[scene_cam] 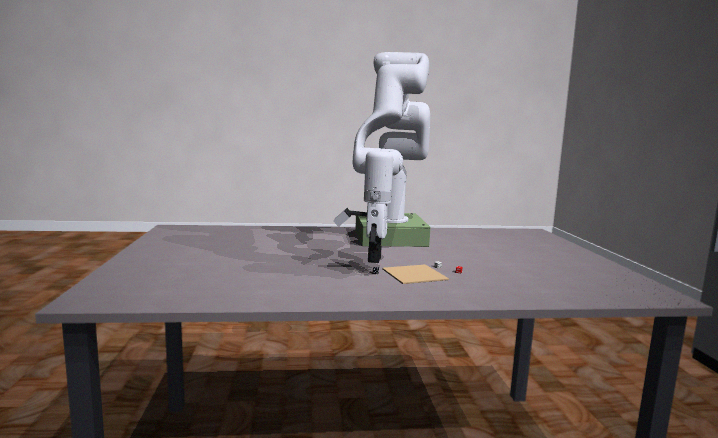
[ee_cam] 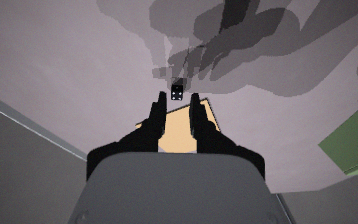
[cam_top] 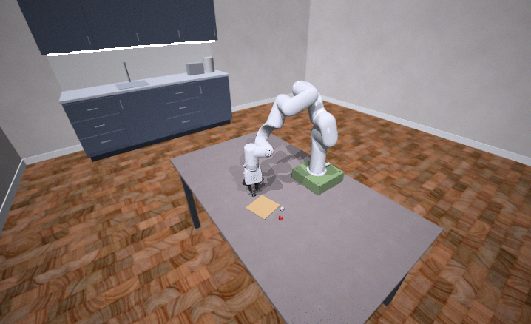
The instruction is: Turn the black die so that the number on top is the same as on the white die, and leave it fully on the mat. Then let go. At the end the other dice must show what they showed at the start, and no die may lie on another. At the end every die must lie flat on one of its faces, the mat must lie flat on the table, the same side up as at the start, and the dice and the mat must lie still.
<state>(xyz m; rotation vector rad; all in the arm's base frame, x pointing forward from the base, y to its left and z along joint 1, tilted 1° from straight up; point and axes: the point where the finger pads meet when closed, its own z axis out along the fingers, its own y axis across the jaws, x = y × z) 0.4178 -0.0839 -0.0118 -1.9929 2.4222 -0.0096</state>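
The black die lies 50 mm below my hand and 10 mm to the left of it. The rest, counted from my hand: white die 200 mm to the left, 70 mm behind, 50 mm below; then red die 250 mm to the left, 50 mm below, 20 mm behind; then tan mat 120 mm to the left, 50 mm below.
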